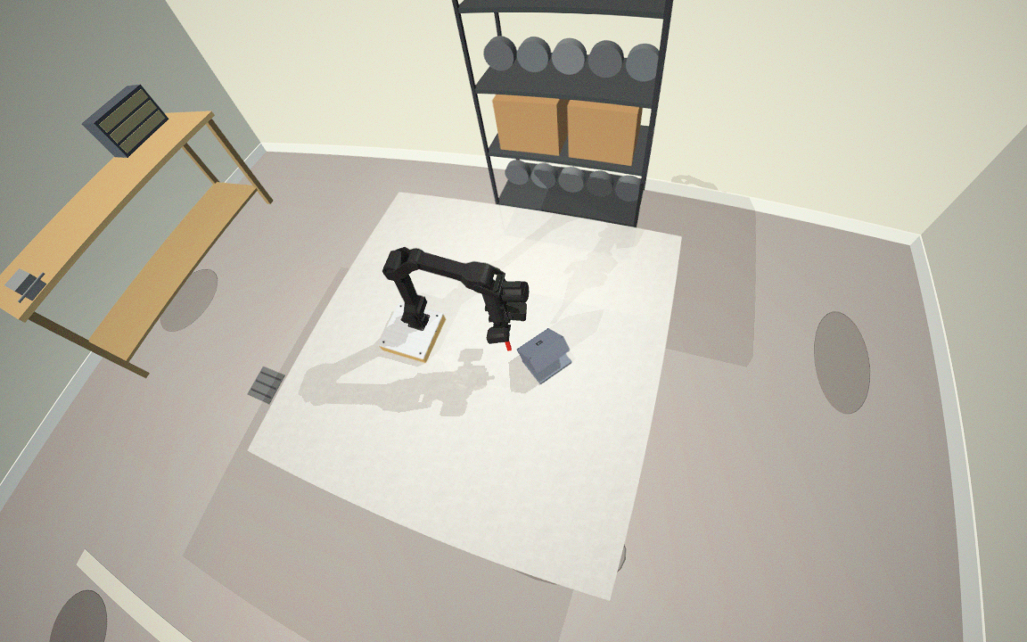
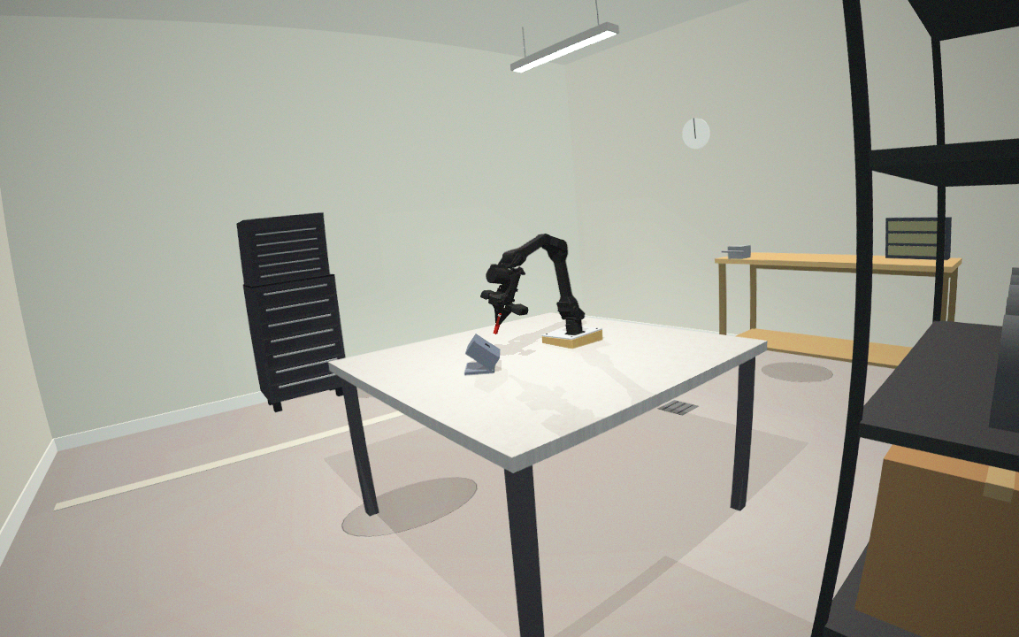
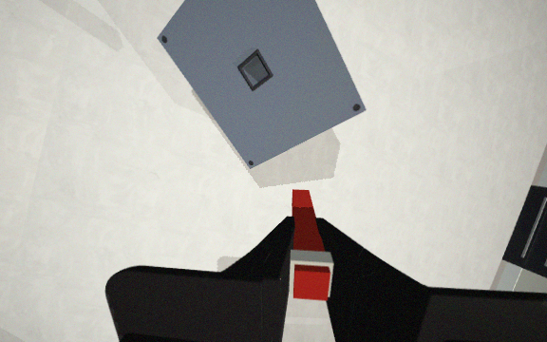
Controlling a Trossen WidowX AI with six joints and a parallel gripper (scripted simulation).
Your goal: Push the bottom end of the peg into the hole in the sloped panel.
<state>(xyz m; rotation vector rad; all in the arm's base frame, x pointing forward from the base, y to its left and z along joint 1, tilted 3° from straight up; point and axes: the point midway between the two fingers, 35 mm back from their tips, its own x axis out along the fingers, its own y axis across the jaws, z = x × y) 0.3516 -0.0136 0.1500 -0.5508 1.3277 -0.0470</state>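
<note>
My gripper tip is now 100 mm short of the grey sloped panel, 80 mm above it and 30 mm to the right of it. The rest, counted from my gripper tip: red square peg (10 mm above).
</note>
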